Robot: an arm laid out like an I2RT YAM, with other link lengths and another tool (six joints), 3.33 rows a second.
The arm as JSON. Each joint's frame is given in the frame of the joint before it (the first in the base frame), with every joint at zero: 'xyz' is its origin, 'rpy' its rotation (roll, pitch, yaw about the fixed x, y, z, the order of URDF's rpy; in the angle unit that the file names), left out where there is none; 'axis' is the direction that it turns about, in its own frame. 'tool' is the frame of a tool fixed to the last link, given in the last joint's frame.
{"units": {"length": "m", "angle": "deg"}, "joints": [
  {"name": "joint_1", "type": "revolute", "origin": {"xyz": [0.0, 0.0, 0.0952], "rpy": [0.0, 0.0, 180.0]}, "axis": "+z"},
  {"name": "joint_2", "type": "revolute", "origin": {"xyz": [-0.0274, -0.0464, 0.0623], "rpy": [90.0, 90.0, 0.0]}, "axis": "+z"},
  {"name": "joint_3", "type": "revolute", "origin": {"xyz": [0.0, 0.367, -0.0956], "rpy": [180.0, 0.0, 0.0]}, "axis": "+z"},
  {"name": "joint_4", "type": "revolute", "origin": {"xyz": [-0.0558, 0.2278, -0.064], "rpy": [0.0, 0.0, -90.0]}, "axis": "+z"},
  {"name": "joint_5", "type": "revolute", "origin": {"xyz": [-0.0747, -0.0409, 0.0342], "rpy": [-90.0, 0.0, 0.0]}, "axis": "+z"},
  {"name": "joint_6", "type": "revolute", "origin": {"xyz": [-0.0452, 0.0, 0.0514], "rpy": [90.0, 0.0, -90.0]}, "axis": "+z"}
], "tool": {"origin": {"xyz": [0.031, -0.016, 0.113], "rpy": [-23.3, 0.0, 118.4]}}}
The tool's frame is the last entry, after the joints.
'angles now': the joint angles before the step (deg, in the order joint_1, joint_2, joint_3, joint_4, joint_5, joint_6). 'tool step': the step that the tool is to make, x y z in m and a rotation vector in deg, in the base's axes. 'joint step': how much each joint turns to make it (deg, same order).
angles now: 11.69, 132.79, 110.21, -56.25, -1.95, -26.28
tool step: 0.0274, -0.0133, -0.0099, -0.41, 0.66, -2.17
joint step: -1.67, 5.90, 10.28, -5.10, 0.37, 0.44
